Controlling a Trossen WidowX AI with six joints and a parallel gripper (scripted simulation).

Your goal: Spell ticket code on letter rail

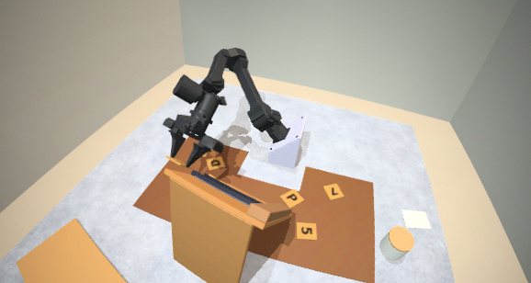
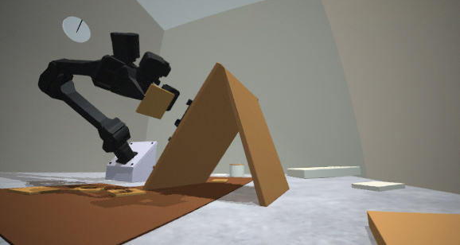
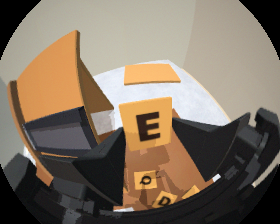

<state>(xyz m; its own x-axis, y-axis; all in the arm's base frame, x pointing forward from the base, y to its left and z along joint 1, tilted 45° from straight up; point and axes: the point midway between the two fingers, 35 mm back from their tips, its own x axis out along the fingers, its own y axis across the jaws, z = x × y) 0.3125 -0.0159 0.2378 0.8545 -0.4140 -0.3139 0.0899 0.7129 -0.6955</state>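
Now: the white ticket 50 mm behind my gripper tip, 140 mm to the left of it and 90 mm below it. Round my gripper tip: letter tile: right at my gripper tip; then brown mat: 150 mm behind, 200 mm to the left, 180 mm below; then orange slab: 380 mm ahead, 150 mm to the right, 170 mm below.
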